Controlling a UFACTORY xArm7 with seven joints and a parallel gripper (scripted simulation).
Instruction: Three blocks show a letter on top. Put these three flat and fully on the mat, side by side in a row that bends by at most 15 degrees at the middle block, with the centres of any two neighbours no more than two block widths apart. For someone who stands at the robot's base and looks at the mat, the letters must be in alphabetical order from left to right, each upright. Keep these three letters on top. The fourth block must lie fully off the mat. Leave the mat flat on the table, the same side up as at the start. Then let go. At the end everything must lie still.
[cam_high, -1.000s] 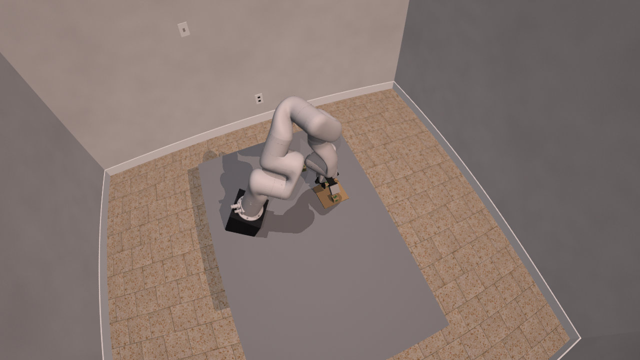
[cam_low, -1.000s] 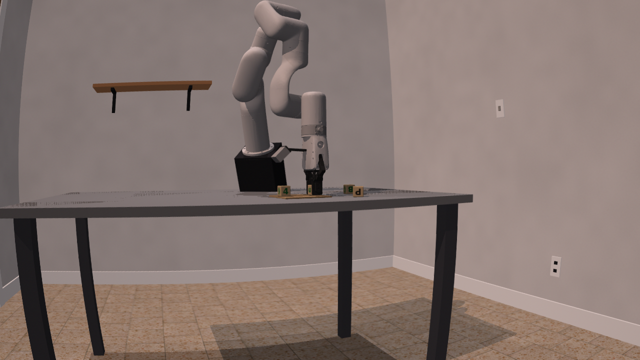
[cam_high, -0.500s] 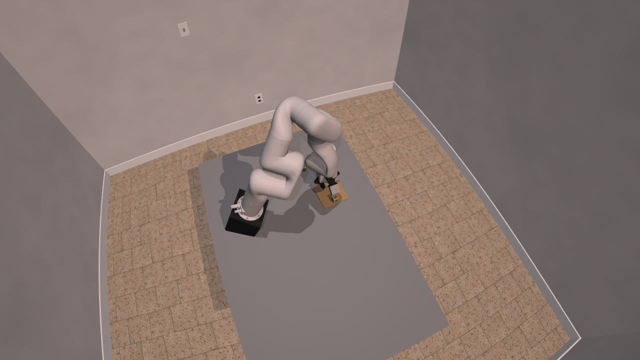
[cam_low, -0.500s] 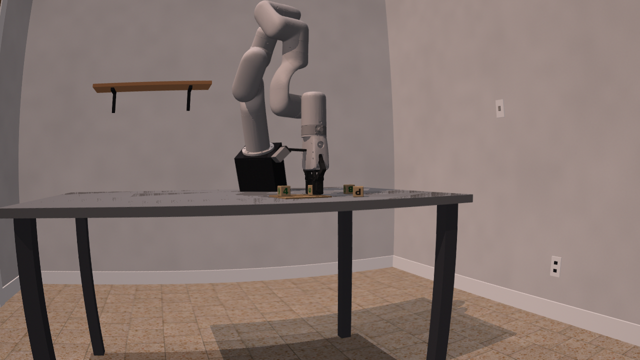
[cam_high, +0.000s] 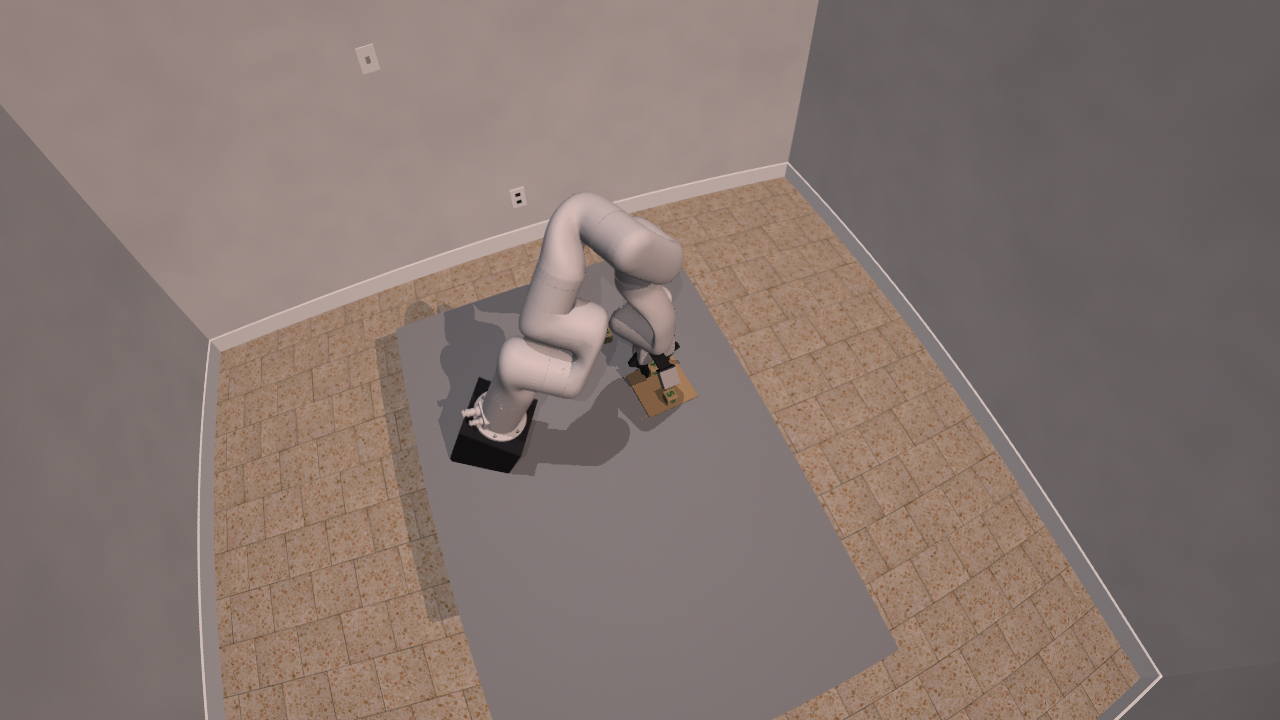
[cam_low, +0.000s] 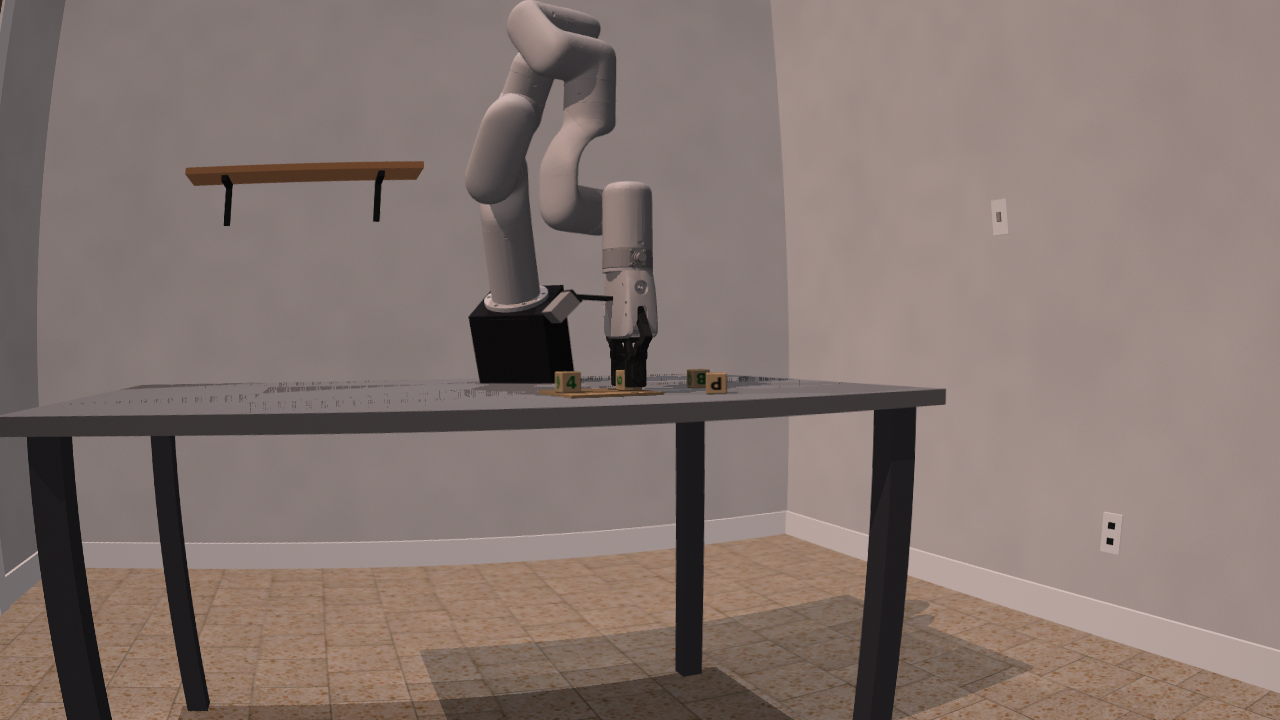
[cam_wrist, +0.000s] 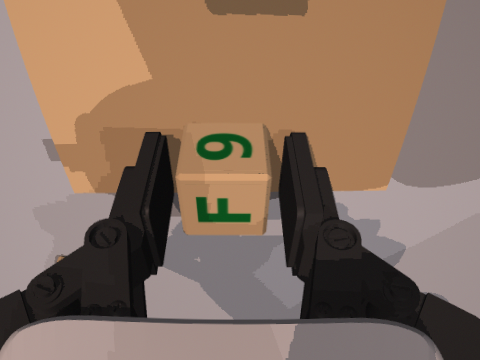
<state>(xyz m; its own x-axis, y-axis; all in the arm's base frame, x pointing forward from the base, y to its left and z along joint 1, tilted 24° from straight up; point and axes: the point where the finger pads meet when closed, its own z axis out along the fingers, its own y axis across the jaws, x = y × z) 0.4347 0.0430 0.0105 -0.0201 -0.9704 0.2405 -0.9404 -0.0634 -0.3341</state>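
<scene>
Right now the mat is 50 mm to the right of my hand and 30 mm below it. From my hand the other things lie so: wooden block: 100 mm to the left, 90 mm ahead, 10 mm below.
</scene>
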